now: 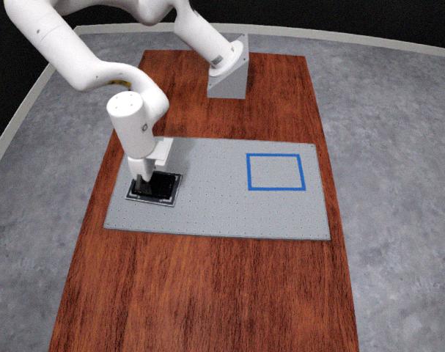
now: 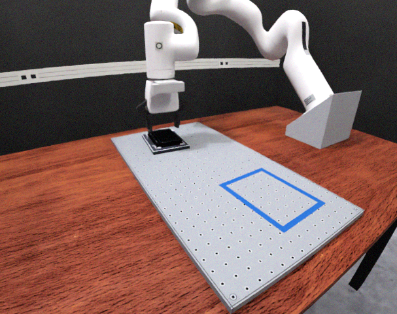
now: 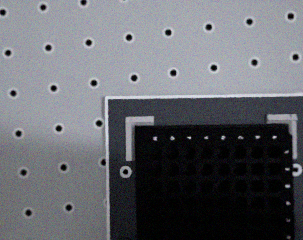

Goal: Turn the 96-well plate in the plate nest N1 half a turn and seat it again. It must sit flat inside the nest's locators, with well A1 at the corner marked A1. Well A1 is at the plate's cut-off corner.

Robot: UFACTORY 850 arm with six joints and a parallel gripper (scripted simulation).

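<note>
Now: hand 4 cm above the black 96-well plate. Also, from my hand: dark plate nest N1: 5 cm below.
</note>
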